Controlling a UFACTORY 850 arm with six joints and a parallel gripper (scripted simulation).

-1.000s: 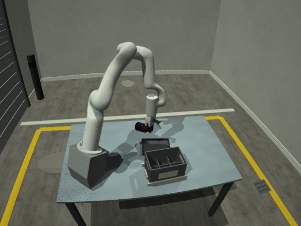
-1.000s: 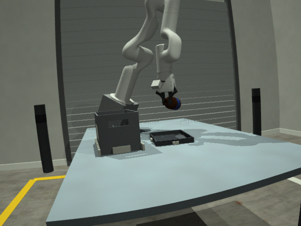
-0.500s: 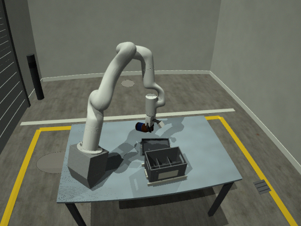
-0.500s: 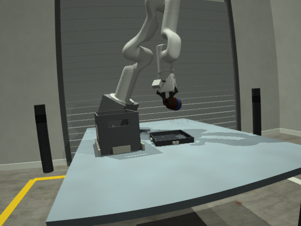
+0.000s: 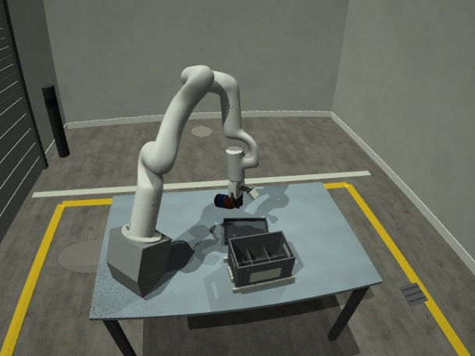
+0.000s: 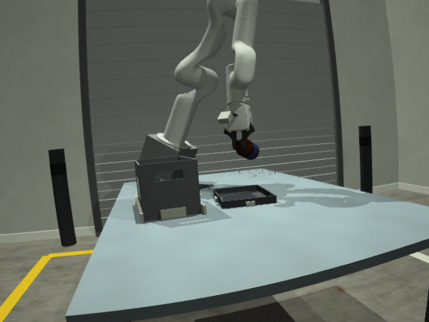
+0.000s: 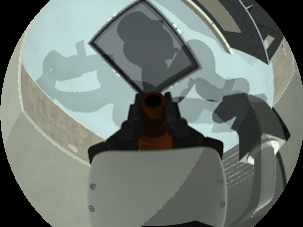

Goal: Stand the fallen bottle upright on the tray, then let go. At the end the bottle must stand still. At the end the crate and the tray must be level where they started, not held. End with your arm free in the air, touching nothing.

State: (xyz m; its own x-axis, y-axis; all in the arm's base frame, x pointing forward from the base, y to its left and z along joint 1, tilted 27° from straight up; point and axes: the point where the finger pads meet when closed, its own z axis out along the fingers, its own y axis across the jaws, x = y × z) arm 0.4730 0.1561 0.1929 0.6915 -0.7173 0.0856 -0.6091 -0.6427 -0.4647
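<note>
My gripper is now 4 cm to the right of the bottle, 4 cm past it and 2 cm above it. The rest, counted from my hand: crate (30 cm to the right, 12 cm below, 6 cm ahead); tray (19 cm below, 5 cm ahead, 2 cm to the right).
</note>
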